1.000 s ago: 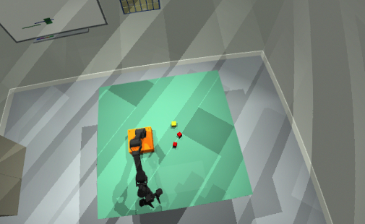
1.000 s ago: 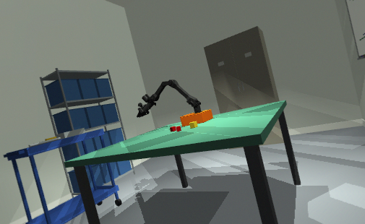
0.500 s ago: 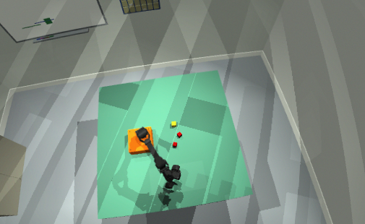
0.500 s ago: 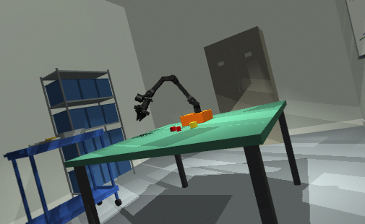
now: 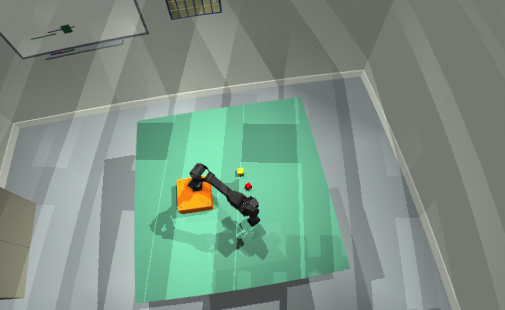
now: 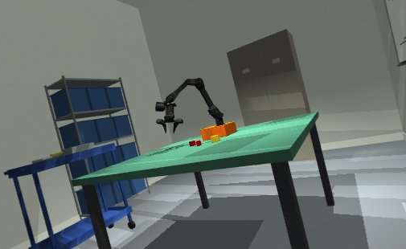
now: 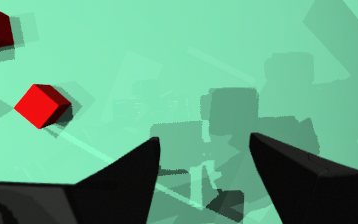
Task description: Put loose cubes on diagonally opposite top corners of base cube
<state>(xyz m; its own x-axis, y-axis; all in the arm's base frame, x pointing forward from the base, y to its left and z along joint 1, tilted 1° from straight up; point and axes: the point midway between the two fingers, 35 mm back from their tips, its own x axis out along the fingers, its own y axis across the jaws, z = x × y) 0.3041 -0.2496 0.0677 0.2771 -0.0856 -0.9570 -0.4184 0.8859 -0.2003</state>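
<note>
The yellow cube lies 20 mm behind my gripper tip, 340 mm to the left of it and 100 mm below it.
</note>
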